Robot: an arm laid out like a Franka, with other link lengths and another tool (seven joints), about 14 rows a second.
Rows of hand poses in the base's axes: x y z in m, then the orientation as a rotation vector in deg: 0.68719 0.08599 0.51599 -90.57 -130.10 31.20; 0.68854 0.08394 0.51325 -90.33 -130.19 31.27; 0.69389 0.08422 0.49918 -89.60 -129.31 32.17; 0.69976 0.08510 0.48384 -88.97 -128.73 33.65; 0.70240 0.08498 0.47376 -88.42 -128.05 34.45; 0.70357 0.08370 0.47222 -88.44 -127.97 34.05; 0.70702 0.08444 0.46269 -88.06 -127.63 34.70; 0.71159 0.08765 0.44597 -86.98 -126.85 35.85
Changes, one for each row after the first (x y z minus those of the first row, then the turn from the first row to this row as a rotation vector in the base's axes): 0.00135 -0.00205 -0.00274 0.02 0.08 0.17; 0.00670 -0.00177 -0.01681 -0.05 1.30 0.17; 0.01257 -0.00089 -0.03215 -0.63 2.40 0.38; 0.01521 -0.00101 -0.04223 -0.78 3.35 0.40; 0.01638 -0.00229 -0.04377 -0.50 3.30 0.29; 0.01983 -0.00155 -0.05330 -0.70 3.90 0.39; 0.02440 0.00166 -0.07002 -0.86 5.28 0.66
